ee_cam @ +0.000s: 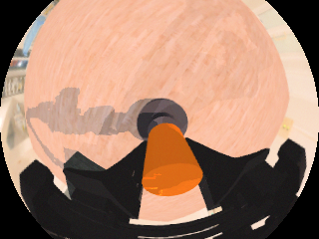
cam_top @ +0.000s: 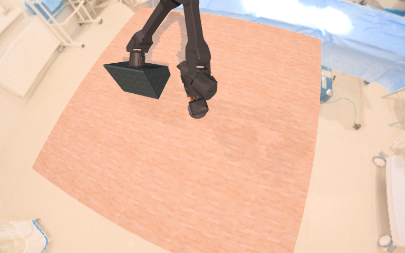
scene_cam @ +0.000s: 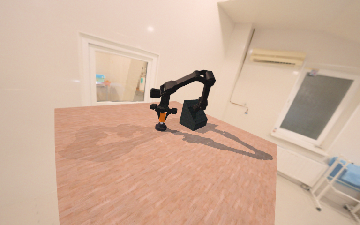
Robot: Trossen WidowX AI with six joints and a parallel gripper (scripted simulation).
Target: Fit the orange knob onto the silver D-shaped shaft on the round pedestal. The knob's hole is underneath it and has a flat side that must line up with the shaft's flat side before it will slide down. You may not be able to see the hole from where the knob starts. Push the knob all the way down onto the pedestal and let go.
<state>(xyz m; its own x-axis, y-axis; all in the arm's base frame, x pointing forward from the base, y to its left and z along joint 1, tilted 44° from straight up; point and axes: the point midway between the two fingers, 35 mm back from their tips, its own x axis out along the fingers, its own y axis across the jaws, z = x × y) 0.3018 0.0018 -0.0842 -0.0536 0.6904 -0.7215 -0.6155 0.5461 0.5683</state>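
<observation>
Right now the orange knob is 3 cm above my gripper tip. Round my gripper tip: pedestal 4 cm below.
</observation>
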